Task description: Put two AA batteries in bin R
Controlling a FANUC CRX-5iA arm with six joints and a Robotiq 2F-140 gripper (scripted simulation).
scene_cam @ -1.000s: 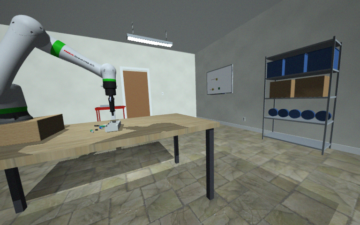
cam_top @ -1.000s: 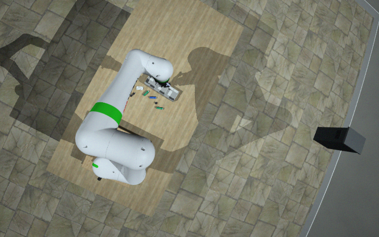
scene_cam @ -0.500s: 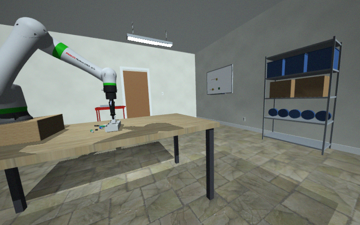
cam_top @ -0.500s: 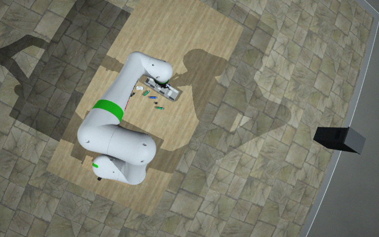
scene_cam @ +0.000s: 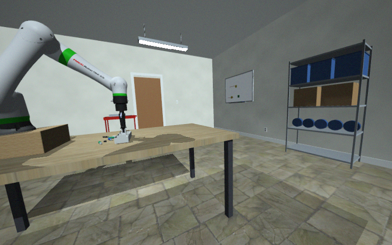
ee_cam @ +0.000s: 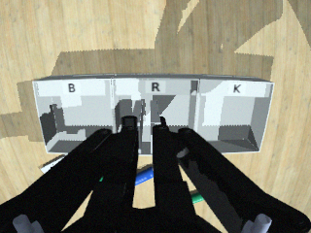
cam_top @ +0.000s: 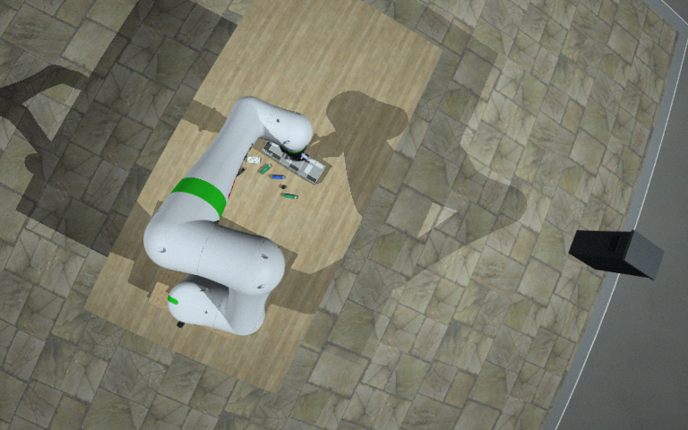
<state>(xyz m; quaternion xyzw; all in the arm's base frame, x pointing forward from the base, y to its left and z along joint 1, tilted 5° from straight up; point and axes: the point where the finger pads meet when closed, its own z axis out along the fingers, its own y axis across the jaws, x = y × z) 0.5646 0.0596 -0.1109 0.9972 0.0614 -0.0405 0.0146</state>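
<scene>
Now: hand 30 mm above the grey bin and 10 mm to the left of it. The rest, counted from my hand: blue AA battery: 100 mm behind, 40 mm below; white domino: 120 mm to the left, 100 mm behind, 40 mm below; small black round part: 120 mm behind, 50 mm to the right, 50 mm below.
</scene>
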